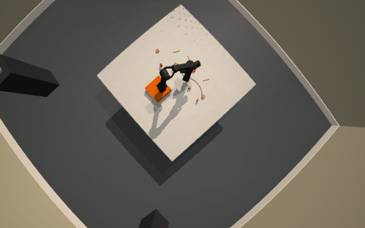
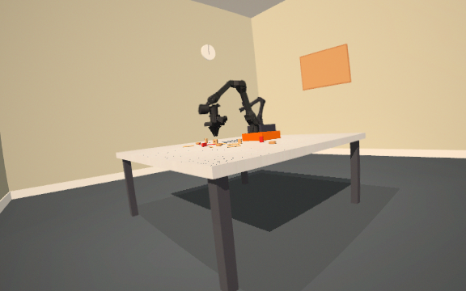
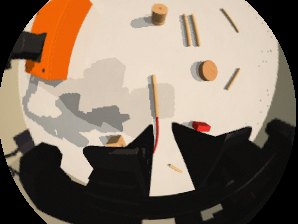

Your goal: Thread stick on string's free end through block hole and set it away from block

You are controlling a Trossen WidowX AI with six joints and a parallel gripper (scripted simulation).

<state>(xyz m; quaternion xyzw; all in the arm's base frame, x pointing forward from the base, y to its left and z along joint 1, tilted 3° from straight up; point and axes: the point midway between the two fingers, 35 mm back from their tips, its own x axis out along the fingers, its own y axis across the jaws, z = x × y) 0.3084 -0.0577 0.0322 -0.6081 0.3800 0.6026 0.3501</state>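
Now: the thin wooden stick 5 cm below my gripper tip, 1 cm to the left of it and 1 cm behind it. The rest, counted from my gripper tip: wooden block: 10 cm to the right, 6 cm behind, 4 cm below; round wooden button: 27 cm to the right, 5 cm below, 1 cm behind; red cube: 10 cm ahead, 4 cm below, 1 cm to the left.
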